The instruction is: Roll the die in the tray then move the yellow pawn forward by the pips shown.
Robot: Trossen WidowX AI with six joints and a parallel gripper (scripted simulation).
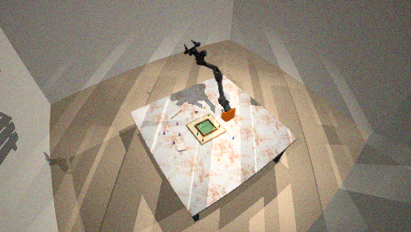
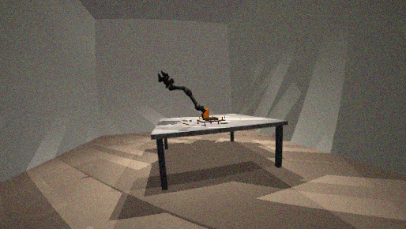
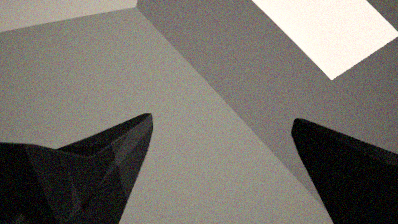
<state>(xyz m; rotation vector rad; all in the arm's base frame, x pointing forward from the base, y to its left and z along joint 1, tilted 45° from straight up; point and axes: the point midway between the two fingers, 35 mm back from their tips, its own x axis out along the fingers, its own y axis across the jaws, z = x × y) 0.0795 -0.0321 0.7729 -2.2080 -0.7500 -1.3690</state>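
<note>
My gripper tip is now 14 cm short of the grey die, 33 cm to the right of it and 63 cm above it. Round my gripper tip: orange pawn 9 cm ahead, 65 cm to the left, 62 cm below; yellow pawn 8 cm ahead, 47 cm to the left, 62 cm below; green tray 20 cm ahead, 57 cm to the left, 64 cm below.
</note>
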